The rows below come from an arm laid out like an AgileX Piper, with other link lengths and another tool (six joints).
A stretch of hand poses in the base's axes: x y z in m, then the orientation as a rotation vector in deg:
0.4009, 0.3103, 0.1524, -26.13, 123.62, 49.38
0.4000, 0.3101, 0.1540, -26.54, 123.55, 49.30
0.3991, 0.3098, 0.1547, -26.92, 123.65, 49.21
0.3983, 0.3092, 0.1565, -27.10, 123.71, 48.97
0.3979, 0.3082, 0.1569, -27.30, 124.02, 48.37
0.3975, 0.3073, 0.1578, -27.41, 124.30, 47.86
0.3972, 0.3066, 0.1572, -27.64, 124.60, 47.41
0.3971, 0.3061, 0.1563, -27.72, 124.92, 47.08
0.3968, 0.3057, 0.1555, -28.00, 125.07, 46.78
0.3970, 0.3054, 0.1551, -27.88, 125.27, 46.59
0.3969, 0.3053, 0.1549, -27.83, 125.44, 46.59
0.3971, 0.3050, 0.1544, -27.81, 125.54, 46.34
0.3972, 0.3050, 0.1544, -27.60, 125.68, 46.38
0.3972, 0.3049, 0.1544, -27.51, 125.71, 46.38
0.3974, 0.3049, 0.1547, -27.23, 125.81, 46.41
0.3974, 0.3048, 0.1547, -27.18, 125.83, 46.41
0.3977, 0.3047, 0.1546, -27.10, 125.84, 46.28
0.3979, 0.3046, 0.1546, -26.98, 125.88, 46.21
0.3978, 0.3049, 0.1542, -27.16, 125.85, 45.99
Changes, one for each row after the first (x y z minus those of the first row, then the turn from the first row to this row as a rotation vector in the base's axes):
-0.0009, -0.0002, 0.0016, -0.15, -0.15, 0.25
-0.0018, -0.0005, 0.0023, -0.37, -0.15, 0.50
-0.0026, -0.0011, 0.0041, -0.60, -0.21, 0.54
-0.0030, -0.0021, 0.0045, -1.15, -0.18, 0.48
-0.0034, -0.0030, 0.0054, -1.60, -0.14, 0.39
-0.0037, -0.0037, 0.0048, -2.07, -0.07, 0.40
-0.0038, -0.0042, 0.0039, -2.42, 0.09, 0.37
-0.0041, -0.0046, 0.0031, -2.75, 0.07, 0.46
-0.0039, -0.0049, 0.0027, -2.90, 0.20, 0.33
-0.0040, -0.0050, 0.0025, -2.95, 0.36, 0.31
-0.0038, -0.0053, 0.0020, -3.14, 0.36, 0.21
-0.0037, -0.0053, 0.0020, -3.10, 0.52, 0.09
-0.0037, -0.0054, 0.0020, -3.08, 0.56, 0.03
-0.0035, -0.0054, 0.0023, -3.01, 0.70, -0.15
-0.0035, -0.0055, 0.0023, -3.00, 0.72, -0.19
-0.0032, -0.0056, 0.0022, -3.06, 0.70, -0.29
-0.0030, -0.0057, 0.0022, -3.08, 0.72, -0.40
-0.0031, -0.0054, 0.0018, -3.26, 0.59, -0.36

